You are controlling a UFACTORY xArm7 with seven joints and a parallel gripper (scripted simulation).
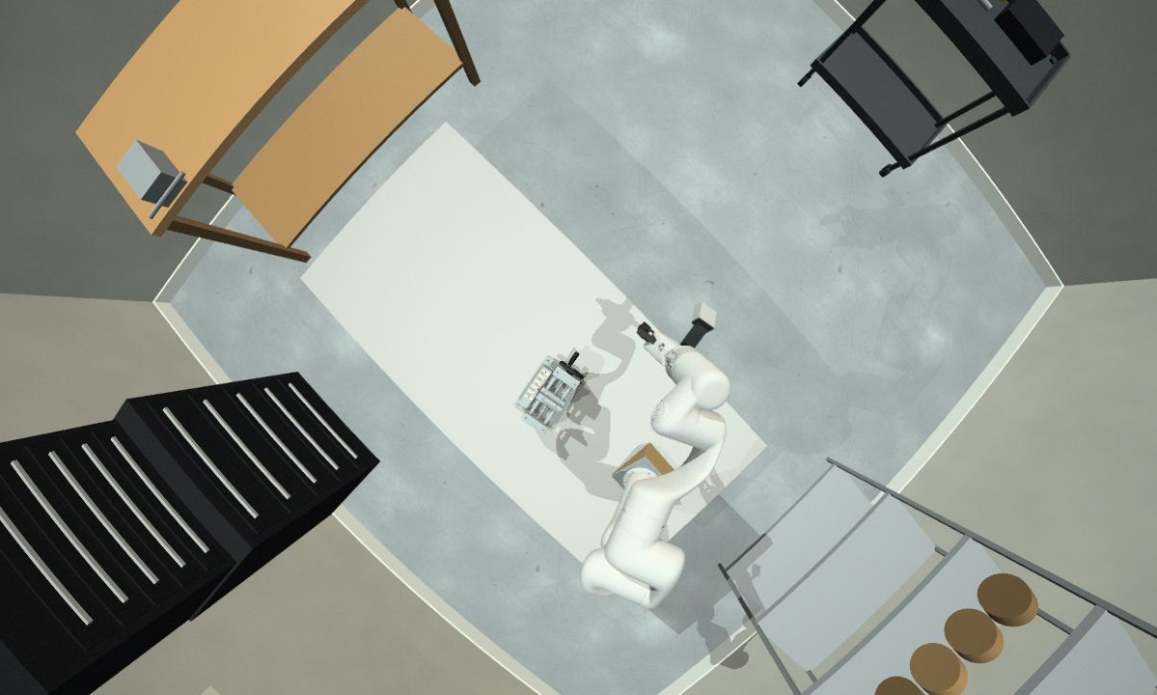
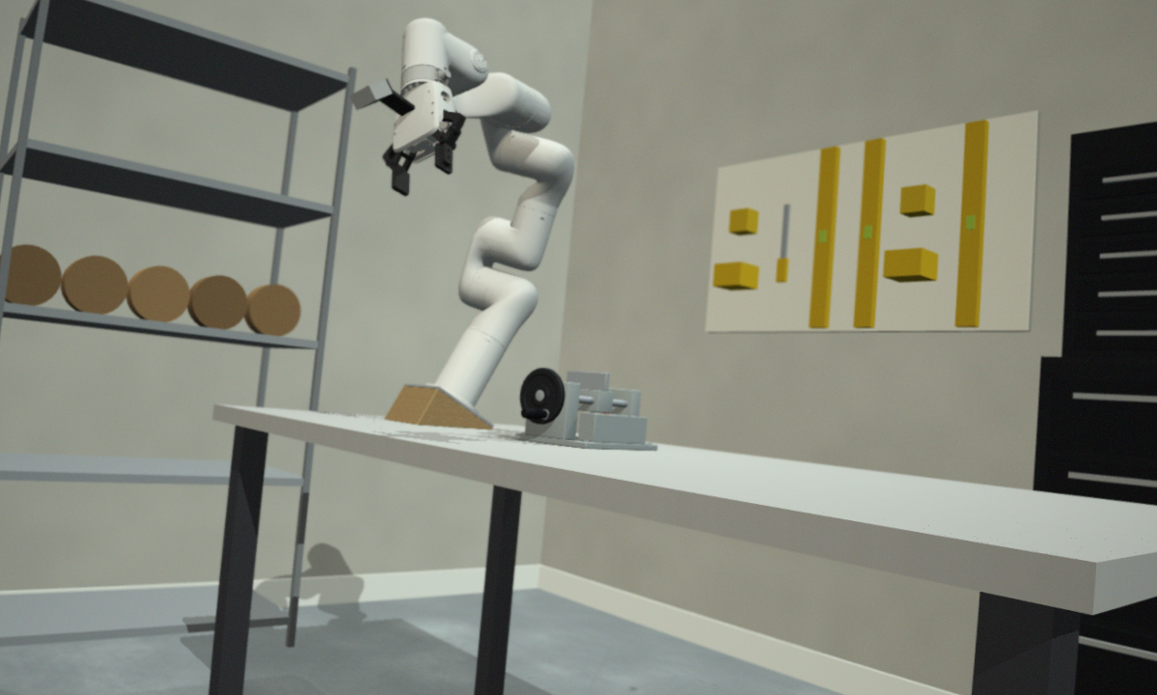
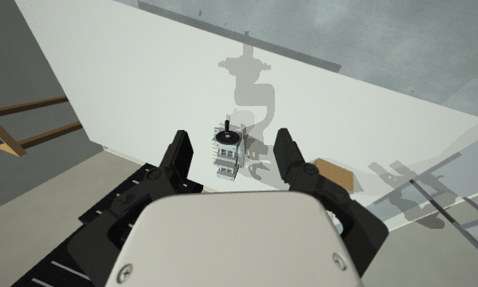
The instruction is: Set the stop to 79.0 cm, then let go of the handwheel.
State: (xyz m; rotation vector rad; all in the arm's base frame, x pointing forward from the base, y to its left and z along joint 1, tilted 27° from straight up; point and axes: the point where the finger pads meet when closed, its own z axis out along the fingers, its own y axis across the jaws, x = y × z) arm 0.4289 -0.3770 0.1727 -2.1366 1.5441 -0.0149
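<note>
Right now the black handwheel is 340 mm below my hand, 210 mm to the left of it and 50 mm ahead of it.
</note>
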